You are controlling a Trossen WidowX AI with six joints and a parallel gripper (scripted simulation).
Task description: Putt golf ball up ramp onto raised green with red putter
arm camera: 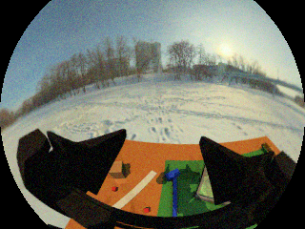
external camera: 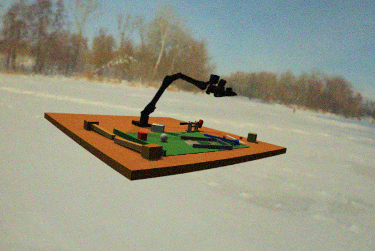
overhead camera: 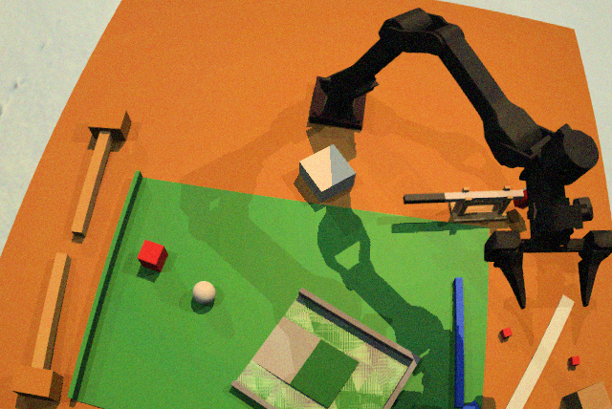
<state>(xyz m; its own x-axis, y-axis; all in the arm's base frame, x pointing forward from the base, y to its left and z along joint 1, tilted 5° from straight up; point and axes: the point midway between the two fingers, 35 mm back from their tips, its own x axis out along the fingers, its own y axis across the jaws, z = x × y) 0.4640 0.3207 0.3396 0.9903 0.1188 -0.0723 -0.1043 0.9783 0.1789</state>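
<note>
The grey-white cube is 330 mm behind my gripper tip, 350 mm to the right of it and 290 mm below it. The rest, counted from my gripper tip: pale bar (10 mm behind, 120 mm to the left, 320 mm below); then small stand (310 mm behind, 30 mm to the right, 280 mm below); then blue bar (40 mm to the right, 300 mm below).
</note>
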